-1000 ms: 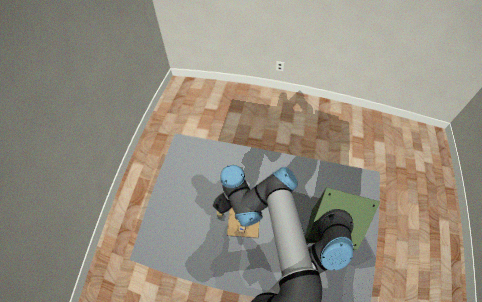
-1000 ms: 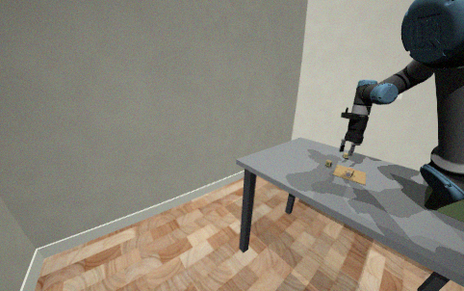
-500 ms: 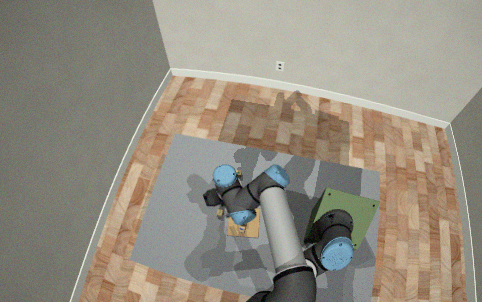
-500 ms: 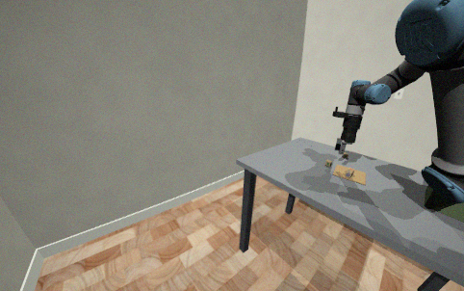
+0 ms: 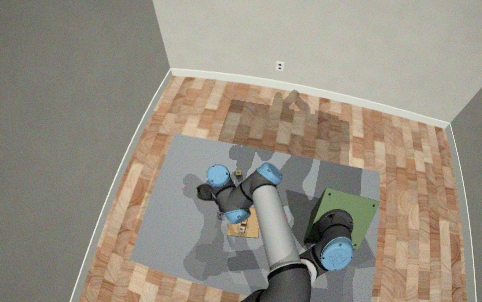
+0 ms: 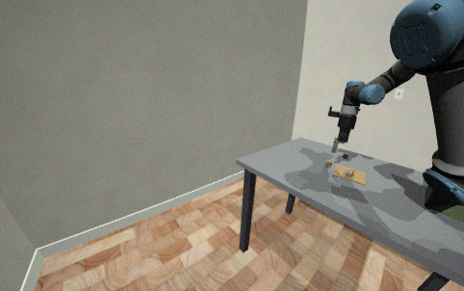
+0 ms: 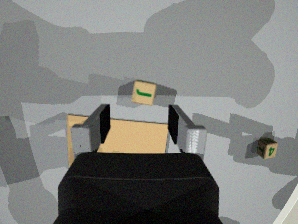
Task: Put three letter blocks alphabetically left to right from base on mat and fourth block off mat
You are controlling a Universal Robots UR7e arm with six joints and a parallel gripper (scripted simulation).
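Now: hand 9 cm above the block and 1 cm short of it. From my hand the other things lie so: mat (10 cm below, 10 cm behind).
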